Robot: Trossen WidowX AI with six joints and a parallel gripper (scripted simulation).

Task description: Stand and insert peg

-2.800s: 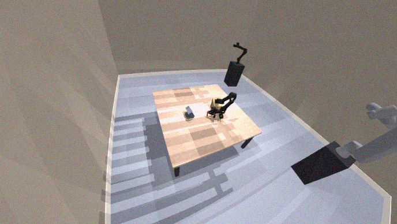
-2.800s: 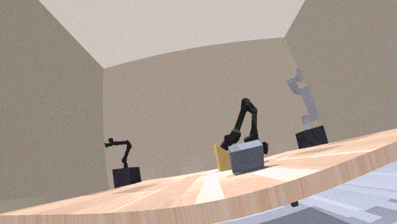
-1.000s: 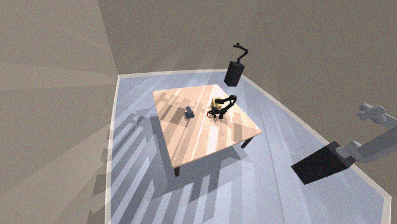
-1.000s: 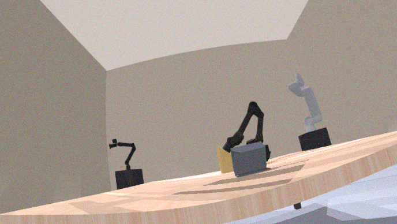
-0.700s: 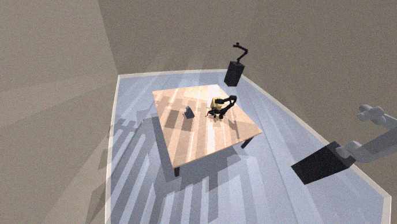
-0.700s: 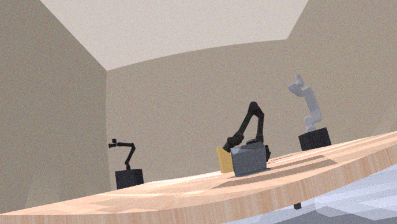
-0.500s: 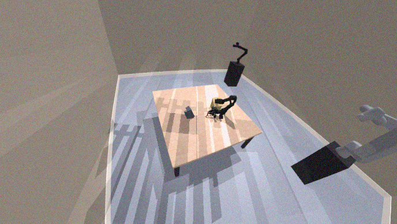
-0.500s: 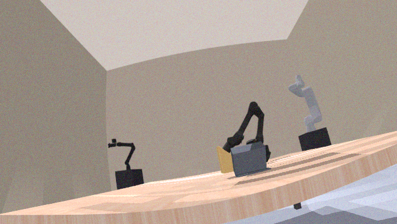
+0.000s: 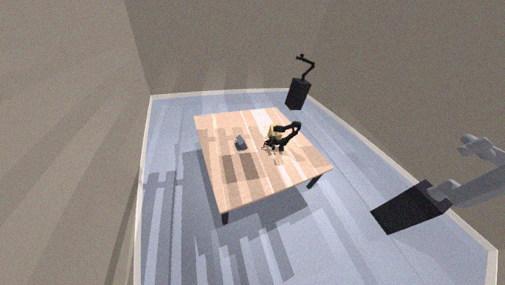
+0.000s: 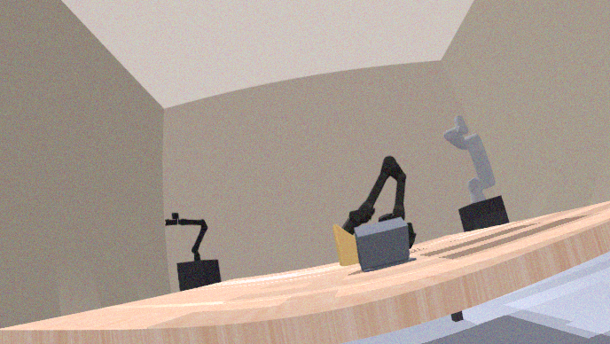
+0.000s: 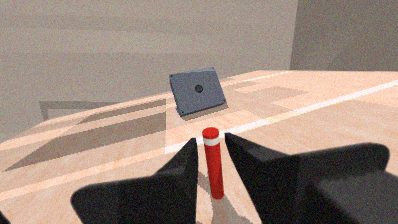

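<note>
Right now the red peg is 1 cm below my gripper tip and 1 cm behind it. From my gripper tip the other things lie so: sloped panel: 24 cm ahead, 5 cm to the right, 1 cm below.
</note>
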